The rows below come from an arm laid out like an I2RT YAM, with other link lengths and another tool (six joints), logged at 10 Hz.
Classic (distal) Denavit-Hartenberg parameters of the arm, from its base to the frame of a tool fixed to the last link. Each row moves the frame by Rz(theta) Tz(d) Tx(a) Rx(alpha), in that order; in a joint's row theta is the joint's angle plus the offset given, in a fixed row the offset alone. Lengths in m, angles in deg.
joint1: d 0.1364, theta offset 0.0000, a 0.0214, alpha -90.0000
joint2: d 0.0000, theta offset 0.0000, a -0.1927, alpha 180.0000
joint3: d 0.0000, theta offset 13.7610, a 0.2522, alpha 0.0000
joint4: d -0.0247, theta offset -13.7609, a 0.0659, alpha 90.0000
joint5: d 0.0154, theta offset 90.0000, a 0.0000, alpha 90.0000
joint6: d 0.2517, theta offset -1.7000, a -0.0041, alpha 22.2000
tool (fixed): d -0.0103, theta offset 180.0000, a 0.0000, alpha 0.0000
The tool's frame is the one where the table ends.
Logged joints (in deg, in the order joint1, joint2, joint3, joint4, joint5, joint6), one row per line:
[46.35, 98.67, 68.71, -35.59, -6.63, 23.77]
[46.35, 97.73, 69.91, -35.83, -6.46, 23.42]
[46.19, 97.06, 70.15, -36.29, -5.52, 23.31]
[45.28, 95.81, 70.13, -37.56, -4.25, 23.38]
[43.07, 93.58, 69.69, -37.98, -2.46, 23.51]
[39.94, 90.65, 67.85, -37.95, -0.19, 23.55]
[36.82, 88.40, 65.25, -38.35, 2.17, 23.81]
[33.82, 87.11, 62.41, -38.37, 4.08, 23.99]
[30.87, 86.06, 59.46, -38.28, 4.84, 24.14]
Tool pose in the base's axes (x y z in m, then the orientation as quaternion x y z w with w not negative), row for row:
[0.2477, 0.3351, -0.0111, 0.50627, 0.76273, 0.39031, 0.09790]
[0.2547, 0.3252, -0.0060, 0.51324, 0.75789, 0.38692, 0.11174]
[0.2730, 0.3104, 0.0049, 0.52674, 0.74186, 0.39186, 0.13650]
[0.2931, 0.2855, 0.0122, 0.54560, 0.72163, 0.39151, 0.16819]
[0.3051, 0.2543, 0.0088, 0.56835, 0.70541, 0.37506, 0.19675]
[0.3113, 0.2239, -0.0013, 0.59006, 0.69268, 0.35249, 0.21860]
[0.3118, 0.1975, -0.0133, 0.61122, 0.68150, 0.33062, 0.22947]
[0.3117, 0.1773, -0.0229, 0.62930, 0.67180, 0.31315, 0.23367]
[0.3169, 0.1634, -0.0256, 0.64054, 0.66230, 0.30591, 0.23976]
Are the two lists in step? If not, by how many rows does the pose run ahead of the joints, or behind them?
The pose runs 2 rows ahead of the joints: the pose in row i belongs to the joints in row i + 2.
